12 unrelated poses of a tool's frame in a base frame.
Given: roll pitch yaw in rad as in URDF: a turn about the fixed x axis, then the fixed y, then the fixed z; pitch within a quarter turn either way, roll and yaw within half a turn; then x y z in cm.
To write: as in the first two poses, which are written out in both.
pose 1, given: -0.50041, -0.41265, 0.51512, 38.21, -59.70, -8.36
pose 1, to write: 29.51, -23.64, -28.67, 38.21, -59.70, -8.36
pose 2, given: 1.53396, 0.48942, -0.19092, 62.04, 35.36, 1.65
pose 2, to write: -10.94, 28.04, 87.89, 62.04, 35.36, 1.65
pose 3, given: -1.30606, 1.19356, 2.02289, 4.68, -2.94, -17.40
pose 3, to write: 115.90, 68.39, -74.83, 4.68, -2.94, -17.40
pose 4, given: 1.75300, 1.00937, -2.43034, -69.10, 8.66, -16.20
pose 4, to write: -139.25, 57.83, 100.44, -69.10, 8.66, -16.20
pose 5, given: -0.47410, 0.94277, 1.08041, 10.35, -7.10, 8.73
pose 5, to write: 61.90, 54.02, -27.16, 10.35, -7.10, 8.73
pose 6, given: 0.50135, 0.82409, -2.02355, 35.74, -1.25, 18.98
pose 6, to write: -115.94, 47.22, 28.73, 35.74, -1.25, 18.98
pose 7, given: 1.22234, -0.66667, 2.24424, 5.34, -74.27, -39.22
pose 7, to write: 128.59, -38.20, 70.03, 5.34, -74.27, -39.22
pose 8, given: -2.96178, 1.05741, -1.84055, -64.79, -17.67, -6.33
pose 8, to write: -105.46, 60.59, -169.70, -64.79, -17.67, -6.33
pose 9, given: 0.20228, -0.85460, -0.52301, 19.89, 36.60, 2.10
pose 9, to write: -29.97, -48.96, 11.59, 19.89, 36.60, 2.10
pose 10, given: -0.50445, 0.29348, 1.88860, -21.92, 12.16, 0.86
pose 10, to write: 108.21, 16.82, -28.90, -21.92, 12.16, 0.86
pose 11, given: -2.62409, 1.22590, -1.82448, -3.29, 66.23, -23.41
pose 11, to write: -104.54, 70.24, -150.35, -3.29, 66.23, -23.41
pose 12, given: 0.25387, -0.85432, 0.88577, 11.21, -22.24, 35.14
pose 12, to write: 50.75, -48.95, 14.55, 11.21, -22.24, 35.14
